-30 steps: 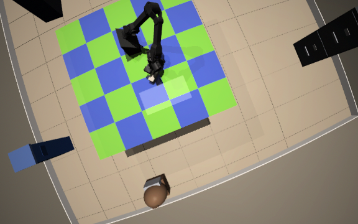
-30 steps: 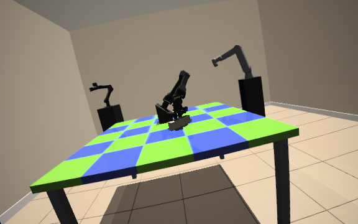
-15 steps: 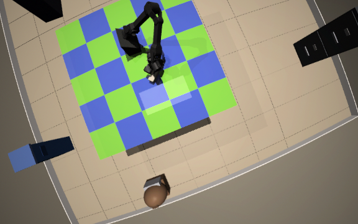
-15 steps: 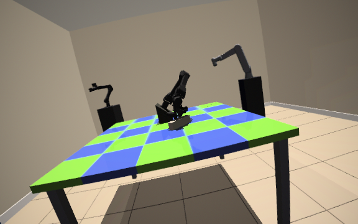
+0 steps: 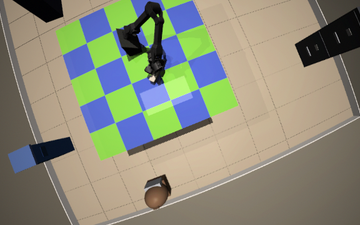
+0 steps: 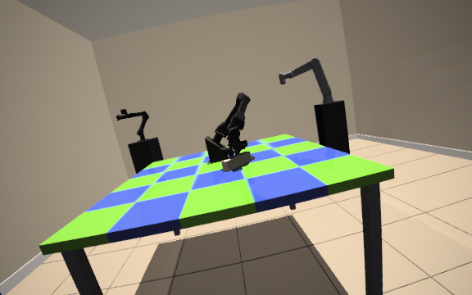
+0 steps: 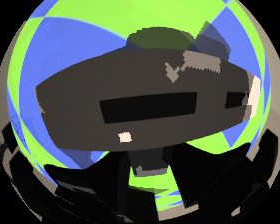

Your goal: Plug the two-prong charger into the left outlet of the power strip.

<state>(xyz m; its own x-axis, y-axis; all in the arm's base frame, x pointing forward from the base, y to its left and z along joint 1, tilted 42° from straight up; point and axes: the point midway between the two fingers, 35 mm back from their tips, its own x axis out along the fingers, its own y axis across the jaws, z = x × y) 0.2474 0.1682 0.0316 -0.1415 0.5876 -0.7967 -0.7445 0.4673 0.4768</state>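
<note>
The two-prong charger lies 1 cm to the left of my gripper tip, 1 cm ahead of it and 1 cm above it.
</note>
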